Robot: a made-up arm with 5 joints. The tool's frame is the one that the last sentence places.
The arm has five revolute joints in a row. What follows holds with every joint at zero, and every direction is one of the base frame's.
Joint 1 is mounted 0.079 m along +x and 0.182 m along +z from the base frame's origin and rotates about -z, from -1.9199 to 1.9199 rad.
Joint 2 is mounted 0.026 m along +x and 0.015 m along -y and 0.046 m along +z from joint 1 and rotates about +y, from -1.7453 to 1.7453 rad.
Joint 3 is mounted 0.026 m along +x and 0.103 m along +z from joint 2 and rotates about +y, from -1.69 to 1.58 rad.
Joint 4 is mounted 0.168 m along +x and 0.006 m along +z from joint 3 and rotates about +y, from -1.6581 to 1.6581 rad.
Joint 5 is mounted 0.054 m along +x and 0.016 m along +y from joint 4 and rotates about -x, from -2.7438 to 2.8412 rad.
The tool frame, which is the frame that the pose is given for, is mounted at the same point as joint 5; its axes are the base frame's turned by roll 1.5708, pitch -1.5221 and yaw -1.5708 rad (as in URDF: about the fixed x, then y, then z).
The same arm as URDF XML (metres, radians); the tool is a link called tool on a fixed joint. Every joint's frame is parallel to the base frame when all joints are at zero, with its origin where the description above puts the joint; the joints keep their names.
<robot name="arm">
  <joint name="joint 1" type="revolute">
    <parent link="base"/>
    <child link="link1"/>
    <origin xyz="0.0790 0.0000 0.1820"/>
    <axis xyz="0 0 -1"/>
    <limit lower="-1.9199" upper="1.9199"/>
  </joint>
  <joint name="joint 2" type="revolute">
    <parent link="link1"/>
    <child link="link2"/>
    <origin xyz="0.0260 -0.0150 0.0460"/>
    <axis xyz="0 1 0"/>
    <limit lower="-1.7453" upper="1.7453"/>
  </joint>
  <joint name="joint 3" type="revolute">
    <parent link="link2"/>
    <child link="link3"/>
    <origin xyz="0.0260 0.0000 0.1030"/>
    <axis xyz="0 1 0"/>
    <limit lower="-1.6900" upper="1.5800"/>
  </joint>
  <joint name="joint 4" type="revolute">
    <parent link="link3"/>
    <child link="link4"/>
    <origin xyz="0.1680 0.0000 0.0060"/>
    <axis xyz="0 1 0"/>
    <limit lower="-1.6581" upper="1.6581"/>
  </joint>
  <joint name="joint 5" type="revolute">
    <parent link="link4"/>
    <child link="link5"/>
    <origin xyz="0.0540 0.0160 0.0000"/>
    <axis xyz="-1 0 0"/>
    <limit lower="-2.7438" upper="2.8412"/>
  </joint>
  <joint name="tool_joint" type="fixed">
    <parent link="link5"/>
    <child link="tool"/>
    <origin xyz="0.0000 0.0000 0.0000" rpy="1.5708 -1.5221 -1.5708"/>
  </joint>
  <link name="base"/>
  <link name="link1"/>
  <link name="link2"/>
  <link name="link3"/>
  <link name="link4"/>
  <link name="link5"/>
  <link name="tool"/>
</robot>

